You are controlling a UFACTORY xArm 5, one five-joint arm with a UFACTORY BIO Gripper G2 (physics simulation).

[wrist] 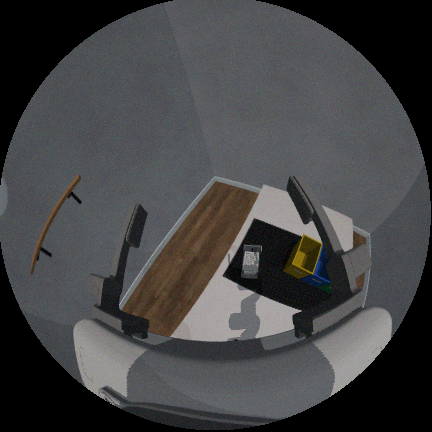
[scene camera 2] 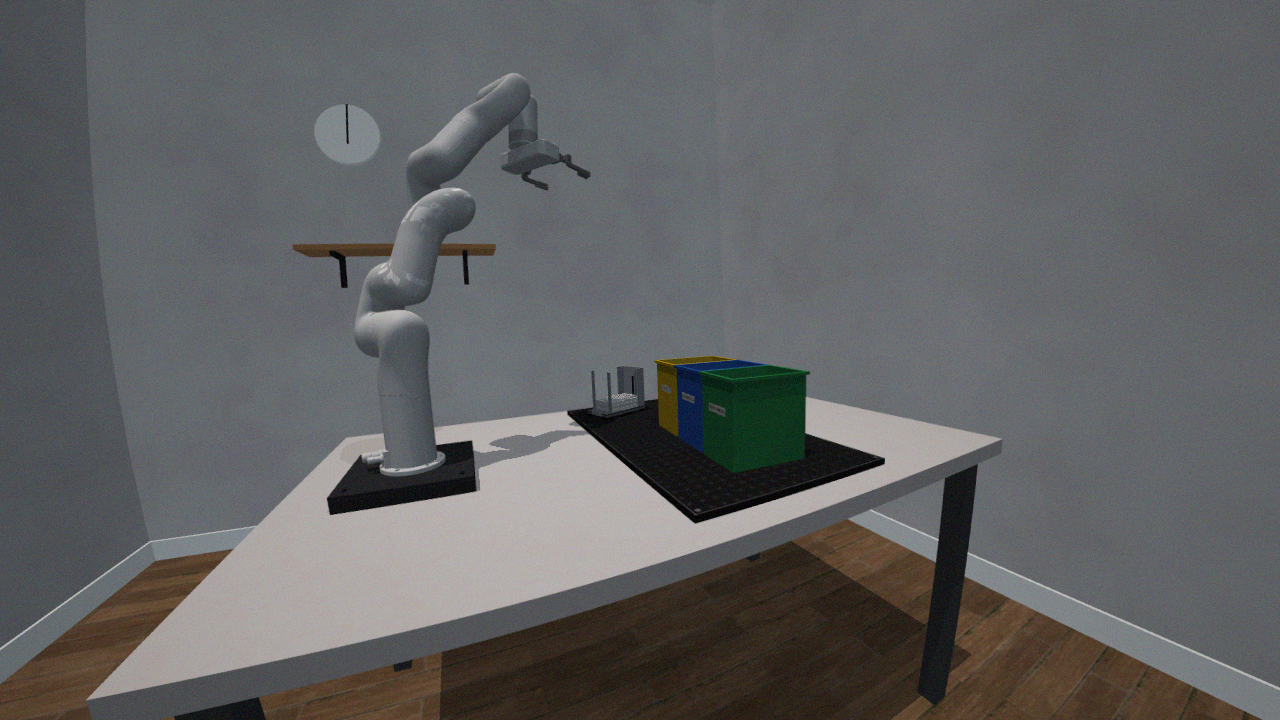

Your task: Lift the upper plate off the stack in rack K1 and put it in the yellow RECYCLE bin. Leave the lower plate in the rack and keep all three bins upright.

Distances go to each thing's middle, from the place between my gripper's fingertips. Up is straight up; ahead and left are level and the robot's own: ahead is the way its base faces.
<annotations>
Now: hand 22 cm short of the yellow bin (scene camera 2: 666, 373), 31 cm to the left of it and 62 cm above it. From my hand the other things lie so: green bin (scene camera 2: 753, 417) 17 cm ahead, 57 cm to the right, 62 cm below; blue bin (scene camera 2: 689, 382) 19 cm ahead, 44 cm to the right, 62 cm below.
</annotations>
